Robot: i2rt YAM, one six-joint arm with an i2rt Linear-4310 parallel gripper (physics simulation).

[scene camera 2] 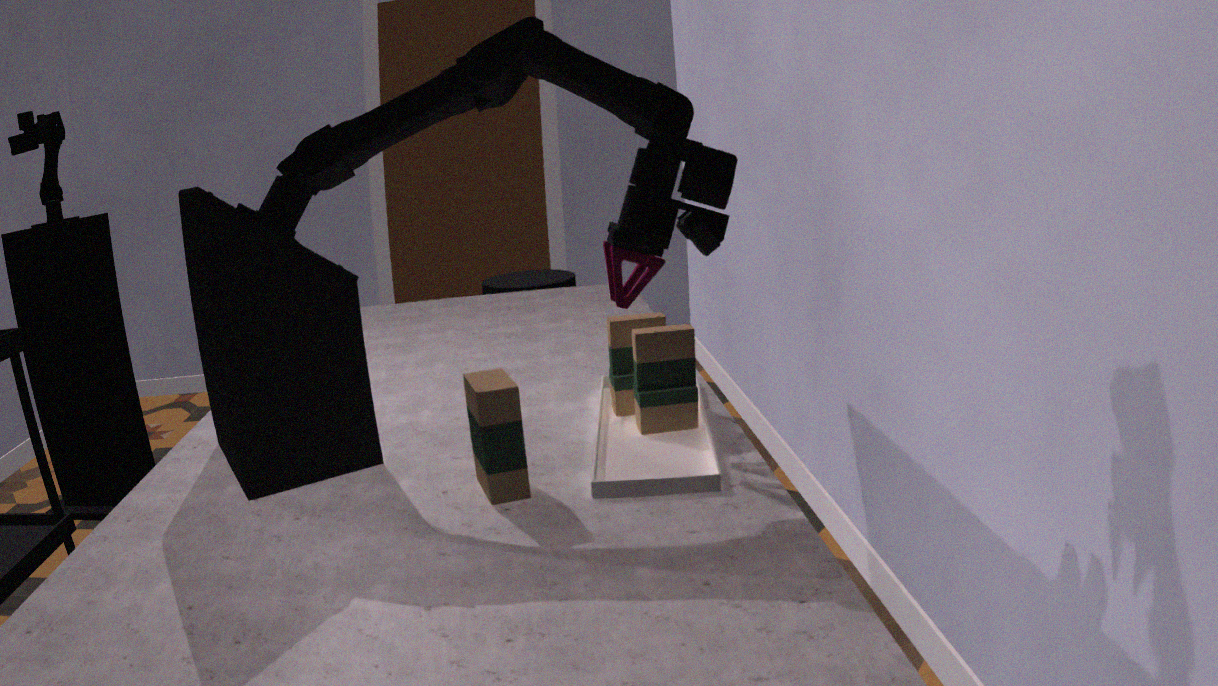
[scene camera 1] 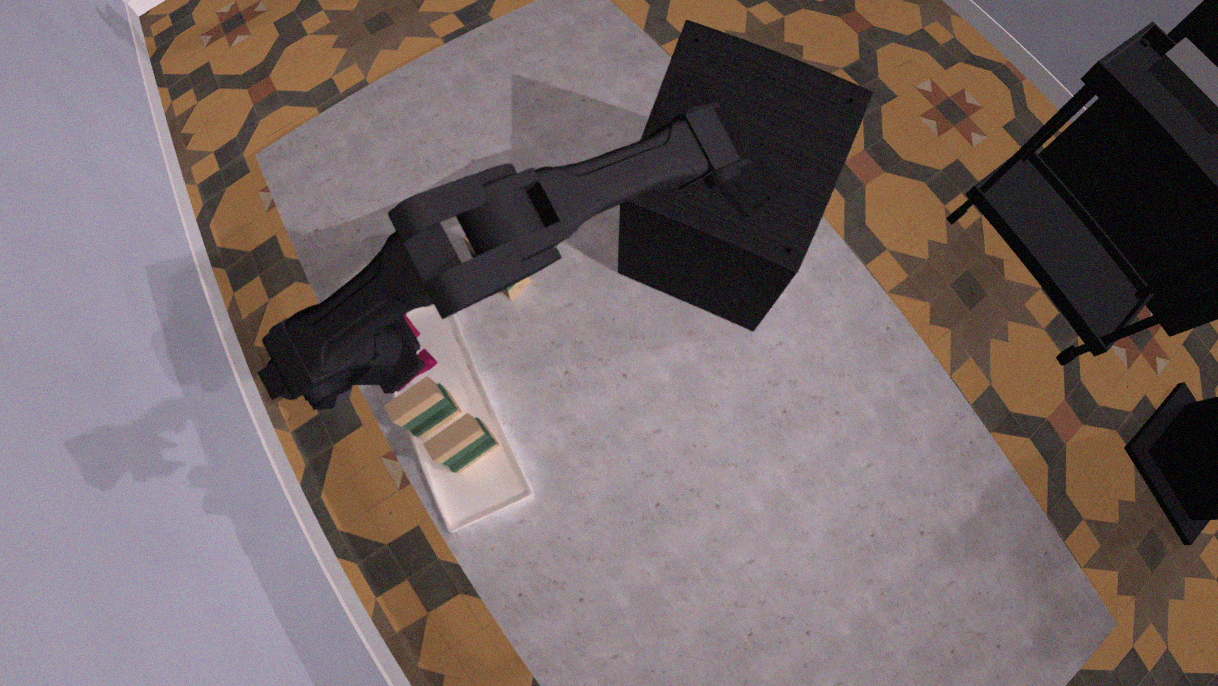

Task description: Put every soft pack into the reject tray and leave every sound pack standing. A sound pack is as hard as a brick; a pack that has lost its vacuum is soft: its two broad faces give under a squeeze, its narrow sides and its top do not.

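Pixels of known places: gripper, fingertip midpoint: (scene camera 2: 618,304) (scene camera 1: 425,350); arm's base, link origin: (scene camera 2: 270,233) (scene camera 1: 723,144).
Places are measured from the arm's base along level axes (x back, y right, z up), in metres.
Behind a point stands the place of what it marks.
A tan pack with a green band (scene camera 1: 421,404) @[y -0.038, x -0.520, z -0.192 m] (scene camera 2: 665,374) @[y -0.009, x -0.530, z -0.245 m] stands in the white reject tray (scene camera 1: 490,494) @[y -0.184, x -0.515, z -0.326 m] (scene camera 2: 656,487) @[y 0.185, x -0.490, z -0.318 m]. A second banded pack (scene camera 1: 460,441) @[y -0.117, x -0.493, z -0.185 m] (scene camera 2: 621,362) @[y -0.088, x -0.477, z -0.247 m] stands close to it in the tray. A third pack (scene camera 1: 516,288) @[y 0.095, x -0.304, z -0.304 m] (scene camera 2: 496,434) @[y 0.177, x -0.315, z -0.240 m] stands upright on the table beside the tray; the arm hides most of it in scene camera 1. My gripper (scene camera 1: 425,345) @[y 0.010, x -0.471, z -0.141 m] (scene camera 2: 624,304) @[y 0.010, x -0.471, z -0.141 m] is partly open and empty, its magenta fingers pointing down above the tray, higher than the pack tops and beside the first pack. Softness cannot be seen.
My arm rises from a black pedestal (scene camera 1: 750,110) @[y 0.011, x 0.046, z 0.033 m] (scene camera 2: 281,366) @[y 0.105, x -0.033, z -0.162 m] on the grey table (scene camera 1: 724,468) @[y -0.347, x -0.169, z -0.329 m] (scene camera 2: 443,570) @[y 0.329, x -0.256, z -0.329 m] and reaches over the third pack. A wall (scene camera 2: 937,213) runs along the tray side. A black cart (scene camera 1: 1061,247) stands off the table's other side.
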